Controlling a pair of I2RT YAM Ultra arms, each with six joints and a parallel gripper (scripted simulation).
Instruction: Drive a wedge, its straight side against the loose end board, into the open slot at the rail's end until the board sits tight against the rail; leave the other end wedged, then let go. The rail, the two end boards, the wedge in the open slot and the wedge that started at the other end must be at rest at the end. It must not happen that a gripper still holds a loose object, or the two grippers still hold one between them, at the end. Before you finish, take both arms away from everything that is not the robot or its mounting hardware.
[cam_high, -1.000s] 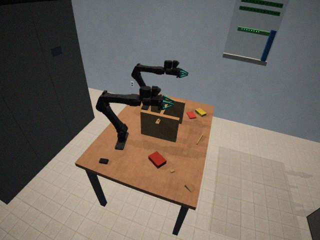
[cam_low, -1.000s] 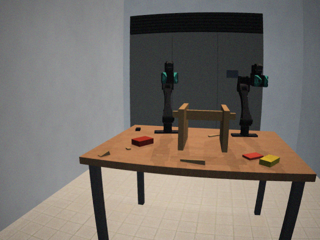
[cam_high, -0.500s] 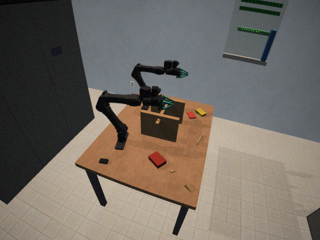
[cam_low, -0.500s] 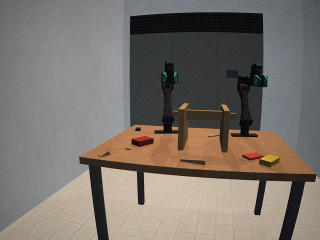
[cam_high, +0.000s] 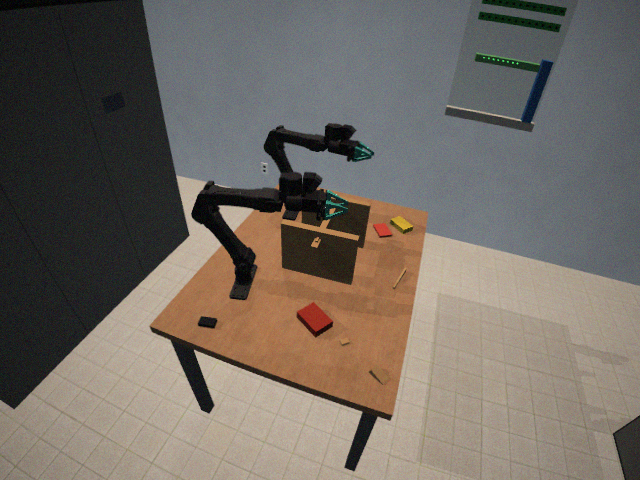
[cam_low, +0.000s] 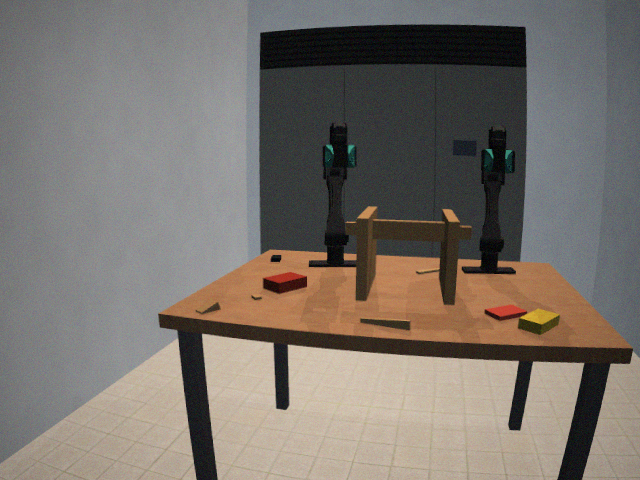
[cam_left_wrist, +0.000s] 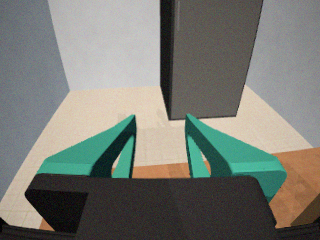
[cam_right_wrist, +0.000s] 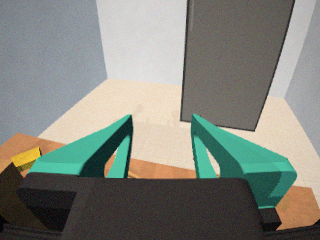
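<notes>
Now: the rail 110 mm behind my left hand, 260 mm to the right of it and 220 mm below it. The rest, counted from my left hand: chip: 90 mm ahead, 680 mm to the right, 400 mm below; black block: 410 mm behind, 770 mm to the right, 400 mm below; flat red block: 110 mm ahead, 30 mm to the left, 400 mm below.
</notes>
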